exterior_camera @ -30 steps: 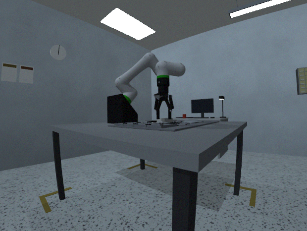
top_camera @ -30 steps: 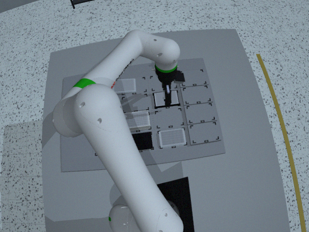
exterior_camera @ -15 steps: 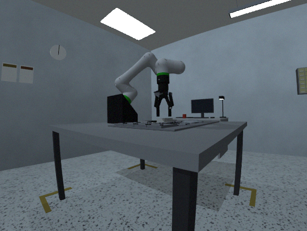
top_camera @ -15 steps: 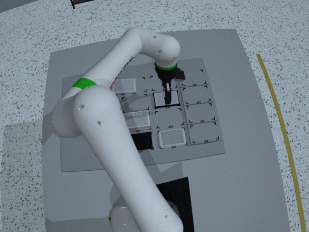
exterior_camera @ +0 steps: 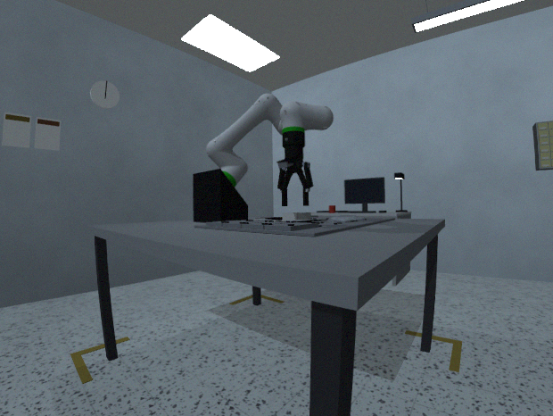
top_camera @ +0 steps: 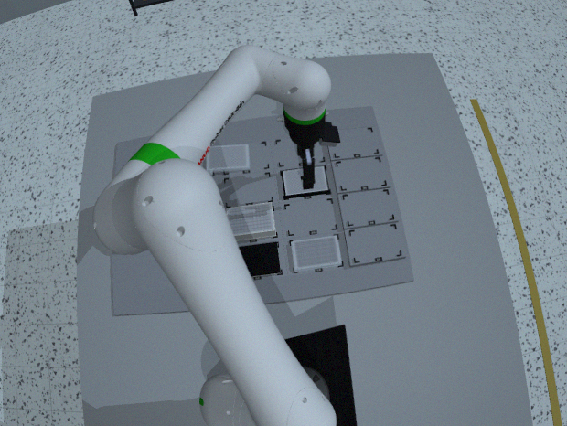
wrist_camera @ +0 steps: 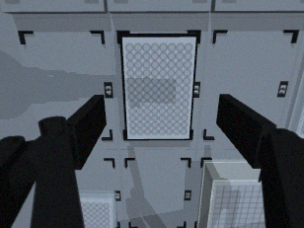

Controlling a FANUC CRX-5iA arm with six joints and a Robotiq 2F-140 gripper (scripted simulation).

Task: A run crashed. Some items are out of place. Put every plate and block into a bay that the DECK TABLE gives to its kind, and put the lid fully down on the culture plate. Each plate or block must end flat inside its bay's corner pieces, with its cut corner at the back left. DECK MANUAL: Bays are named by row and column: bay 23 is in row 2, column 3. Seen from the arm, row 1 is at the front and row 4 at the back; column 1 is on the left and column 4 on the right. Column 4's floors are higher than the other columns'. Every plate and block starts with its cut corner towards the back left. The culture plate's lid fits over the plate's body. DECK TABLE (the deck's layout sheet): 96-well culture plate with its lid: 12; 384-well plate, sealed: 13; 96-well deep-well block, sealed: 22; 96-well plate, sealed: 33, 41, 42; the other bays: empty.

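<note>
Now: the 96-well plate 8 cm ahead of my hand, 23 cm to the left of it and 8 cm below it. From my hand the other things lie so: black lid: 23 cm behind, 14 cm to the left, 8 cm below; then deep-well block: 13 cm behind, 15 cm to the left, 8 cm below; then dark-sided plate: 9 cm below.
</note>
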